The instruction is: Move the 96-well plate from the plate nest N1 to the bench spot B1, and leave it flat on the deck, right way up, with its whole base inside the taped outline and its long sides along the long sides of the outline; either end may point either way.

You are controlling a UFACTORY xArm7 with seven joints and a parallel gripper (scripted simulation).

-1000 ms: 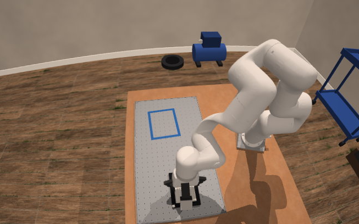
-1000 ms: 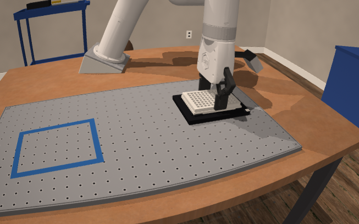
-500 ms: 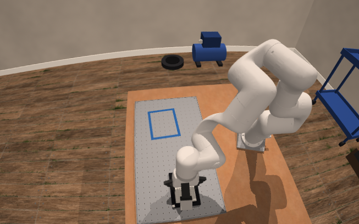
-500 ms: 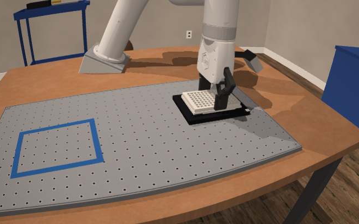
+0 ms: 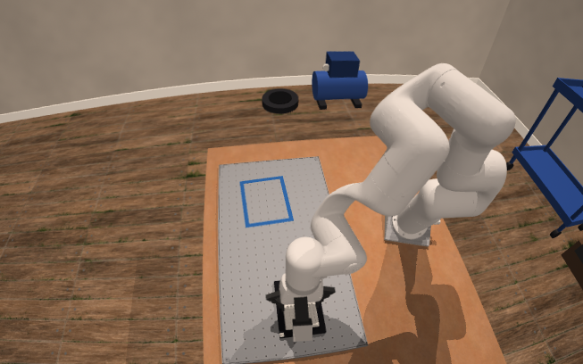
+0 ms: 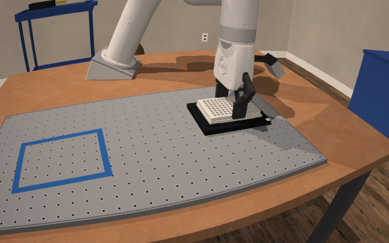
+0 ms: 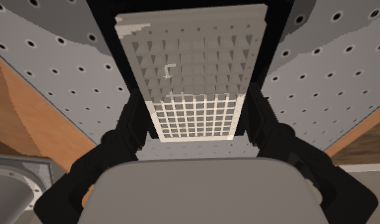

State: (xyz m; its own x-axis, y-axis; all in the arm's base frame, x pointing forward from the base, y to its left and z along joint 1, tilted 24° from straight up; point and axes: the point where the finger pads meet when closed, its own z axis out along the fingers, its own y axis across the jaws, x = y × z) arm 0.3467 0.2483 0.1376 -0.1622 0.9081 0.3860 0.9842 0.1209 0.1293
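The black plate nest lies 3 cm below my hand. The rest, counted from my hand: white 96-well plate (1 cm below).
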